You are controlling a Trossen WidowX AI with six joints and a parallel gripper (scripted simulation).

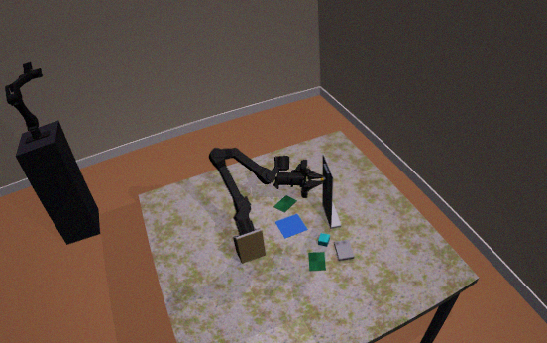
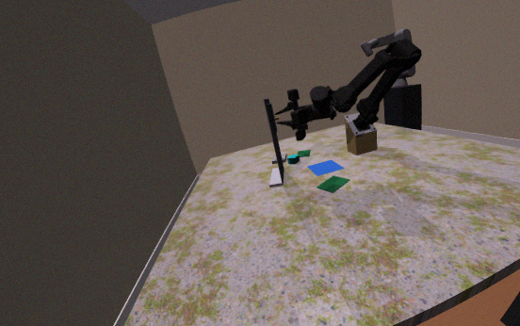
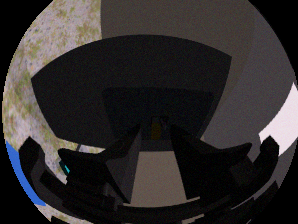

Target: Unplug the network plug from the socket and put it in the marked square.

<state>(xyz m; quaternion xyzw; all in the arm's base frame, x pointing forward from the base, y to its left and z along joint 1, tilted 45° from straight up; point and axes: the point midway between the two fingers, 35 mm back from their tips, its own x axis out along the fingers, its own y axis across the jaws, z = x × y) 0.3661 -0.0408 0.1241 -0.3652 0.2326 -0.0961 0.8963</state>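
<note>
My gripper tip is now 1 cm short of the network plug. From my gripper tip the other things lie so: upright dark panel: 10 cm below, 3 cm ahead; blue marked square: 24 cm below, 16 cm behind, 2 cm to the left; teal cube: 23 cm below, 14 cm to the right, 7 cm behind.
</note>
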